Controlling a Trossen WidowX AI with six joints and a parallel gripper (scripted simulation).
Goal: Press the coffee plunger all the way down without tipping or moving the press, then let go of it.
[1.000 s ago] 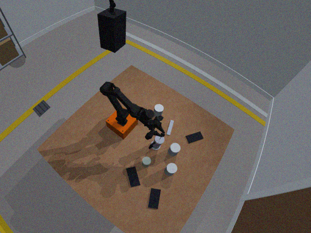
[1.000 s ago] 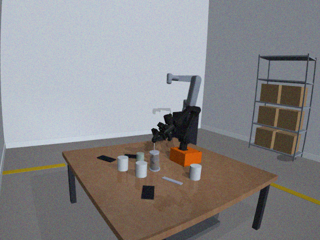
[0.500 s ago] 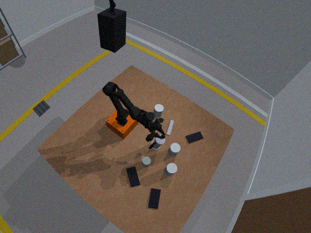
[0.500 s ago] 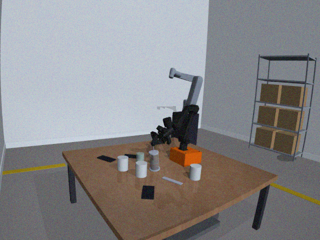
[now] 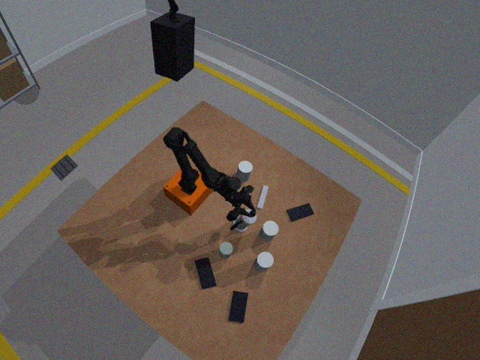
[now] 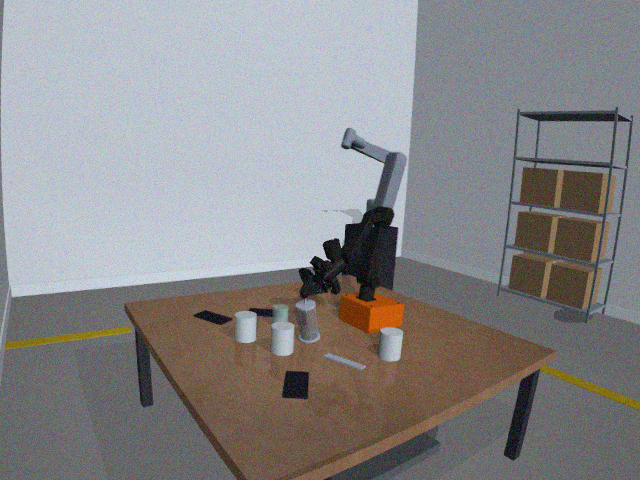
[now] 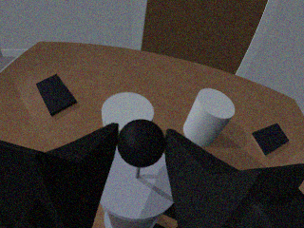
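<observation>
The coffee press lies 90 mm below my gripper tip, 30 mm behind it and 10 mm to the right of it. From my gripper tip the other things lie so: pale green cup 170 mm to the right, 150 mm below, 40 mm behind; white bar 210 mm to the left, 190 mm below, 10 mm behind.
</observation>
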